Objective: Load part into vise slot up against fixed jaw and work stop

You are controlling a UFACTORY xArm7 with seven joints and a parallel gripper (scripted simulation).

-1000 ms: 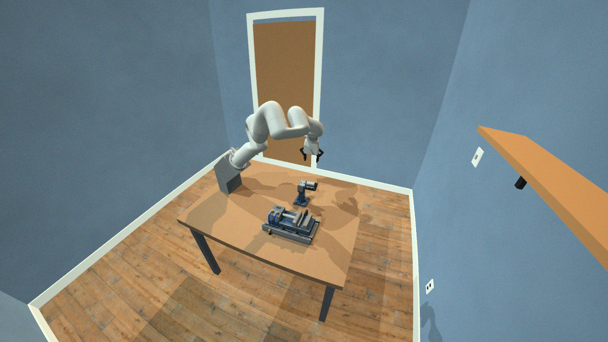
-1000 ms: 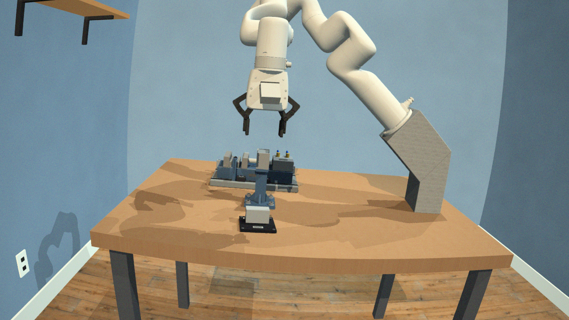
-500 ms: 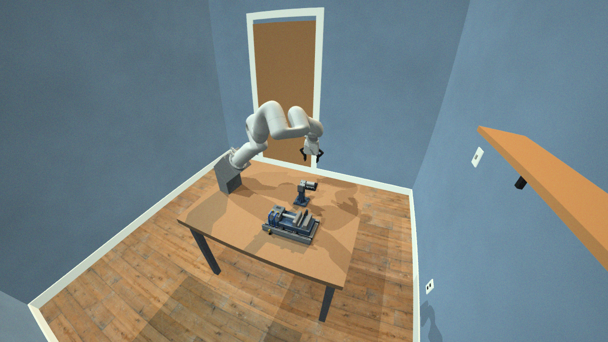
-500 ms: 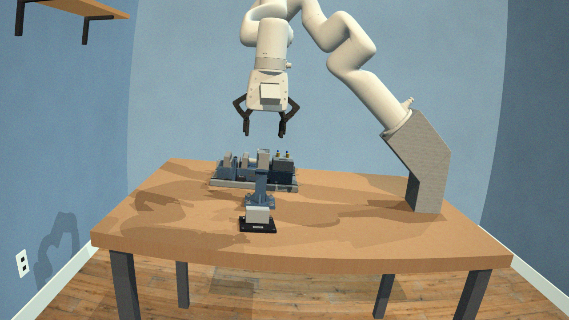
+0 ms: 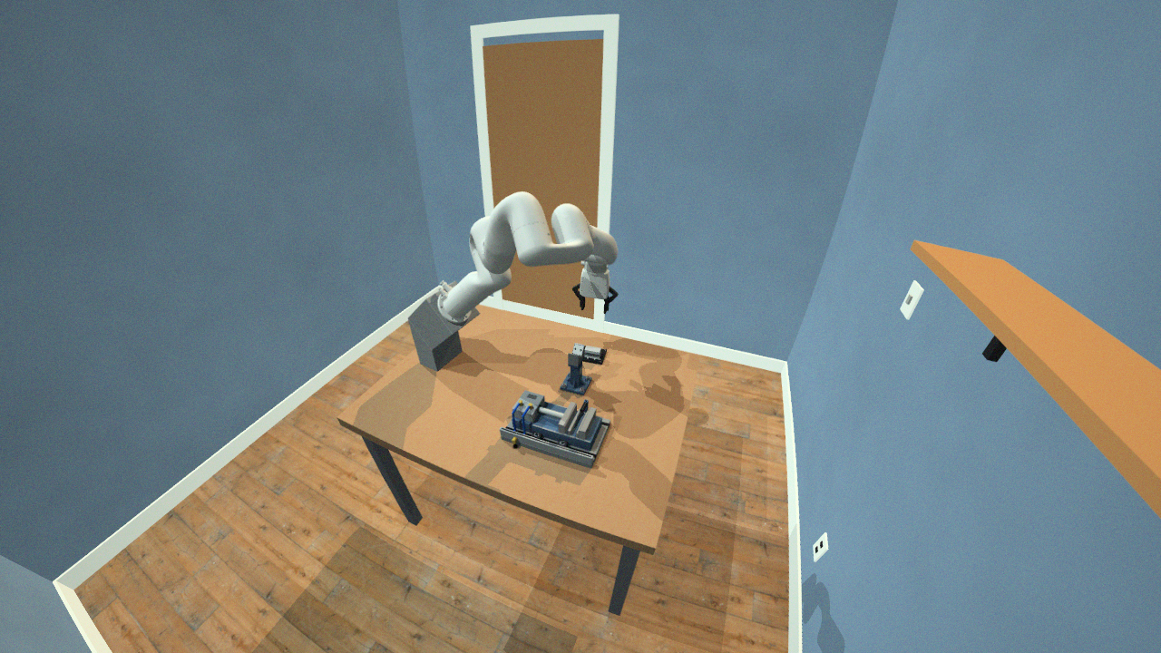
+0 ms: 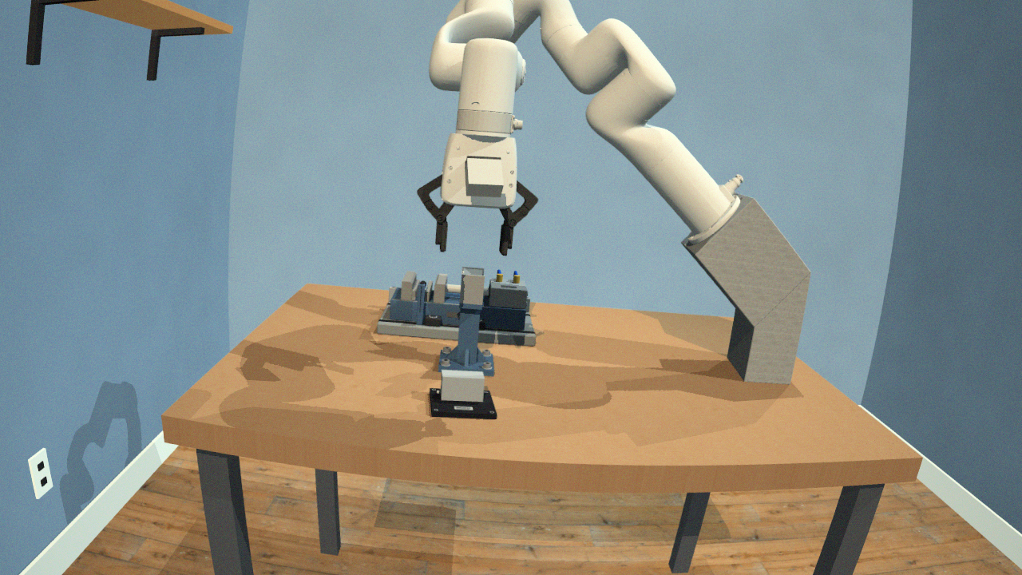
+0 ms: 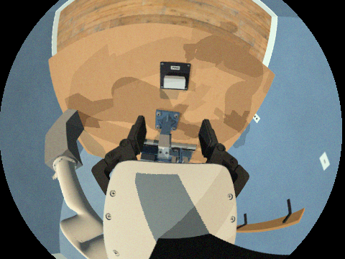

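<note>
My hand is 21 cm above the grey block. From my hand the other things lie so: black infeed plate: 23 cm below, 1 cm to the left; white cylinder rod: 40 cm to the right, 16 cm below, 4 cm behind; work stop: 36 cm to the right, 14 cm below, 5 cm ahead.
</note>
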